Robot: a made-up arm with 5 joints. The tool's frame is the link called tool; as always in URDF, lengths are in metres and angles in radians. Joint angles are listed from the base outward.
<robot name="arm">
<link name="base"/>
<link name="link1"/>
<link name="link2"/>
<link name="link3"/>
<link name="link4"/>
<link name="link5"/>
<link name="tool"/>
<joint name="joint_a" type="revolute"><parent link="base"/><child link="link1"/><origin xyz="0.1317 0.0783 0.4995" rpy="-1.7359 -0.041 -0.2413"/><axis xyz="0 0 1"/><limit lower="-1.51" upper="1.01"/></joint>
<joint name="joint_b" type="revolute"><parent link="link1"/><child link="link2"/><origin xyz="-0.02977 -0.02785 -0.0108" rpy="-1.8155 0 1.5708"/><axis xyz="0 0 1"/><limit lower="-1.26" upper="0.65"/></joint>
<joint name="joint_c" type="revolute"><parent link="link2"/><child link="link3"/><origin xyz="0.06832 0.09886 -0.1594" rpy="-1.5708 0 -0.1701"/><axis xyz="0 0 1"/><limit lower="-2.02" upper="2.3"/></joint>
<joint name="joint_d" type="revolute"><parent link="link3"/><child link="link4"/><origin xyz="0.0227 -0.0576 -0.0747" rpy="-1.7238 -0.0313 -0.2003"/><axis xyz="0 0 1"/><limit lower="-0.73" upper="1.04"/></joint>
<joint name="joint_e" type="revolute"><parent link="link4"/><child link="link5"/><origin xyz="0.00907 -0.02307 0.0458" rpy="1.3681 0 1.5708"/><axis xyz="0 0 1"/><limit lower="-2.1" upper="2.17"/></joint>
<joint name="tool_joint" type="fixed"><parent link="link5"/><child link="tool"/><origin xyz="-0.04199 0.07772 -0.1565" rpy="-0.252 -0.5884 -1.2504"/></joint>
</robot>
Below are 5 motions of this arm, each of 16 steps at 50 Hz.
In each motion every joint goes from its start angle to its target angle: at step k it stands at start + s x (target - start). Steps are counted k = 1, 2, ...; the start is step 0. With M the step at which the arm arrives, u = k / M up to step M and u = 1 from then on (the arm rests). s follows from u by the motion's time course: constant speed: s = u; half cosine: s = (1 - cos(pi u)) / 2; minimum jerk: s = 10 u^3 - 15 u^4 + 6 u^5.
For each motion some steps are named. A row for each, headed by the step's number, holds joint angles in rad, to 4 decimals.
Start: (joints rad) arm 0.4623 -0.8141 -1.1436 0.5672 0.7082
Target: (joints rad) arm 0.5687 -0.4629 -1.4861 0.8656 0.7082
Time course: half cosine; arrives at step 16
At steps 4, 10, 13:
4: 0.4779 -0.7627 -1.1938 0.6109 0.7082
10: 0.5359 -0.5713 -1.3804 0.7735 0.7082
13: 0.5597 -0.4925 -1.4572 0.8405 0.7082

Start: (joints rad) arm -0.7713 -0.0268 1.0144 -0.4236 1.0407
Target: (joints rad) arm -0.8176 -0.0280 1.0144 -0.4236 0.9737
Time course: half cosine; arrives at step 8
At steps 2, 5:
2: -0.7781 -0.0270 1.0144 -0.4236 1.0309
5: -0.8033 -0.0276 1.0144 -0.4236 0.9944

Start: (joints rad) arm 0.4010 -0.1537 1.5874 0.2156 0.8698
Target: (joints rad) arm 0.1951 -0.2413 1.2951 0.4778 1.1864
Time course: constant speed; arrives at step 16
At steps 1, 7, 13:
1: 0.3881 -0.1592 1.5691 0.2320 0.8896
7: 0.3109 -0.1920 1.4595 0.3303 1.0083
13: 0.2337 -0.2249 1.3499 0.4286 1.1270

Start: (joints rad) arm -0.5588 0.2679 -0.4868 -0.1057 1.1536
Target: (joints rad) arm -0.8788 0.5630 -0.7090 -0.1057 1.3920
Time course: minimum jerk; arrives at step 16
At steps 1, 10, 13, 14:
1: -0.5595 0.2686 -0.4873 -0.1057 1.1541
10: -0.7907 0.4818 -0.6478 -0.1057 1.3264
13: -0.8632 0.5486 -0.6982 -0.1057 1.3804
14: -0.8737 0.5583 -0.7054 -0.1057 1.3882

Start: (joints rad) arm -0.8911 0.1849 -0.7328 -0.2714 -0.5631
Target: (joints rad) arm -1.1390 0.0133 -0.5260 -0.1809 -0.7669
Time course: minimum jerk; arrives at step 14
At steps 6, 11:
6: -0.9823 0.1218 -0.6567 -0.2381 -0.6381
11: -1.1218 0.0252 -0.5404 -0.1872 -0.7527

